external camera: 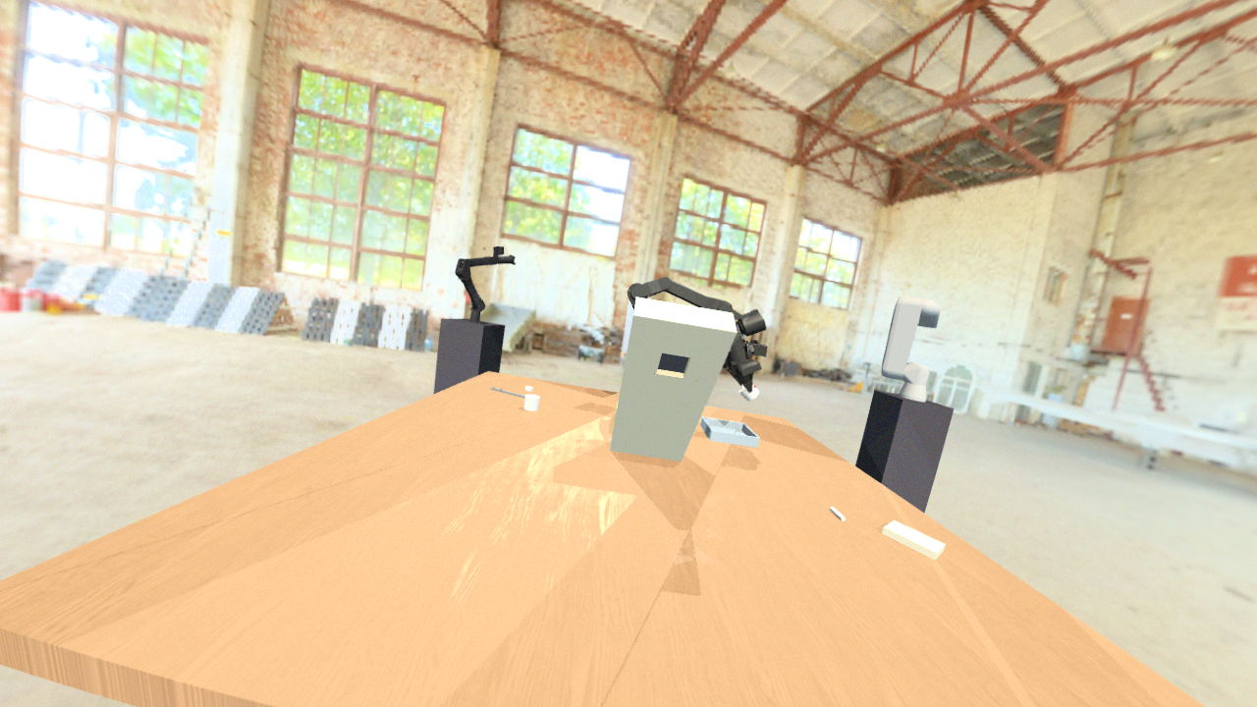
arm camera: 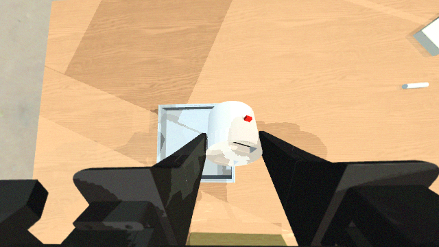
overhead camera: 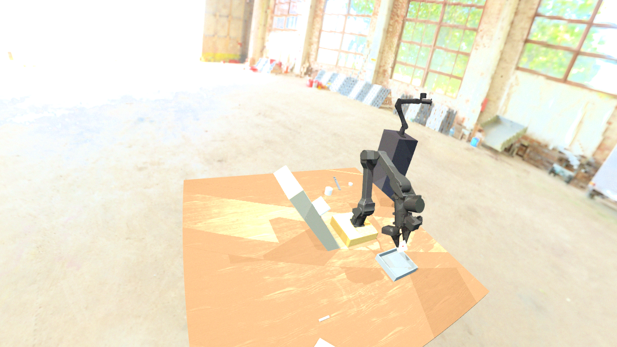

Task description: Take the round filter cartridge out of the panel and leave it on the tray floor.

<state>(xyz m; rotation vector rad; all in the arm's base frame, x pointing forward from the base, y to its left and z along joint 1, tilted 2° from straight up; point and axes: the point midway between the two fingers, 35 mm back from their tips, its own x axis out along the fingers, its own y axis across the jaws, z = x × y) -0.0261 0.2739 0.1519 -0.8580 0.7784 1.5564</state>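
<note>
Now: gripper tip 6 cm past the tray, 2 cm to the left of it and 16 cm above it. Also, from my gripper tip: white round filter cartridge (right at my gripper tip); pale block (43 cm ahead, 27 cm to the left, 16 cm below); small white stick (37 cm ahead, 14 cm to the left, 16 cm below).
</note>
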